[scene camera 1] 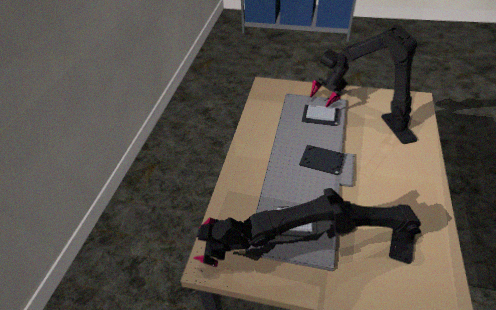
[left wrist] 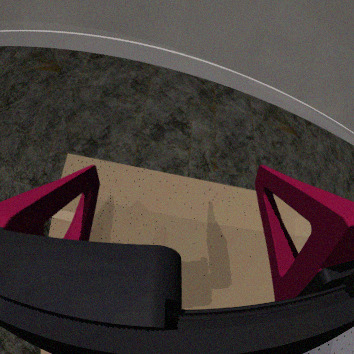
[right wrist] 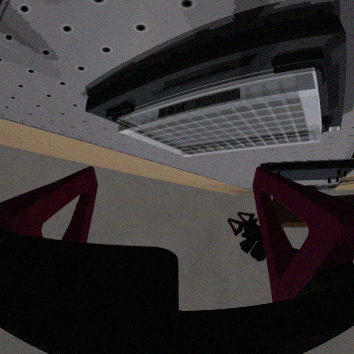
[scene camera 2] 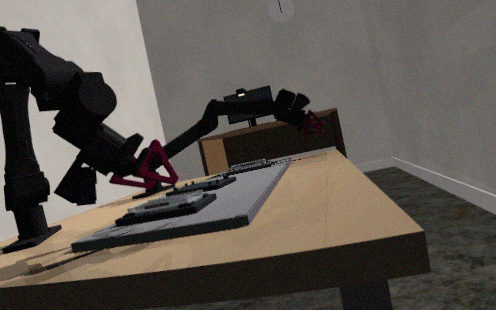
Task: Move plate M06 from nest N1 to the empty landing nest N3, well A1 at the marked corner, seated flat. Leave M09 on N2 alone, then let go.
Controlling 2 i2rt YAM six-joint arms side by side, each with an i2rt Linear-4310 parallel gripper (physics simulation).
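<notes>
A clear gridded plate [scene camera 1: 321, 112] [scene camera 2: 170, 201] [right wrist: 225, 120] lies flat in the dark nest [scene camera 1: 312, 121] [scene camera 2: 165, 216] [right wrist: 300, 42] at the board's far end; its label starts with M0, the last digit unclear. The empty dark nest [scene camera 1: 321, 159] [scene camera 2: 205, 184] is in the middle. Another plate [scene camera 1: 302, 227] [scene camera 2: 250, 162] sits in the nest partly hidden under the left arm. My right gripper [scene camera 1: 319, 100] [scene camera 2: 162, 182] [right wrist: 174, 175] is open and empty, above and beside the far plate, not touching it. My left gripper [scene camera 1: 200, 241] [scene camera 2: 320, 126] [left wrist: 176, 173] is open and empty over the table's edge.
The nests stand on a grey perforated board [scene camera 1: 295, 140] [scene camera 2: 232, 212] on the wooden table [scene camera 1: 240, 145] [scene camera 2: 310, 210]. A small grey piece [scene camera 1: 348, 172] juts out beside the middle nest. The left arm [scene camera 1: 295, 215] reaches across the board. Blue bins [scene camera 1: 297, 11] stand beyond the table.
</notes>
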